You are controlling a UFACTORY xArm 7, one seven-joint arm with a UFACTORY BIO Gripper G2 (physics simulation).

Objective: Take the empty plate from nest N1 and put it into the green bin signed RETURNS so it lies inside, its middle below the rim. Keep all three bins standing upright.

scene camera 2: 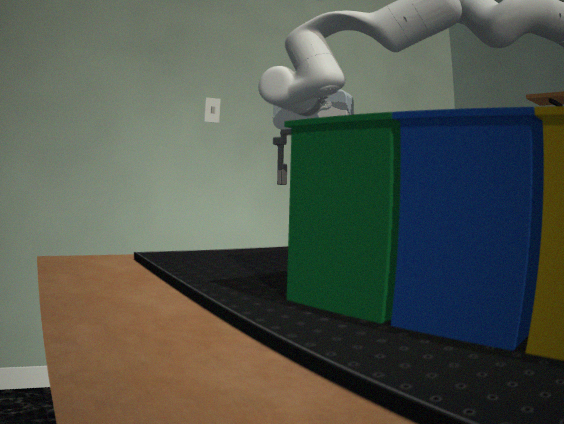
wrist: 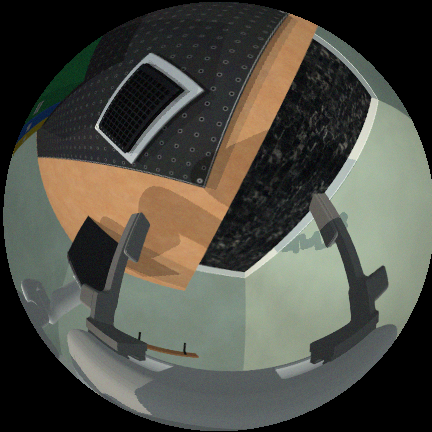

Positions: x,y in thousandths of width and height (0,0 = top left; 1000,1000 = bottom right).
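Scene:
I can see a black plate in the wrist view (341,212). Scene camera 2 does not show the plate, which is hidden there by a green bin.

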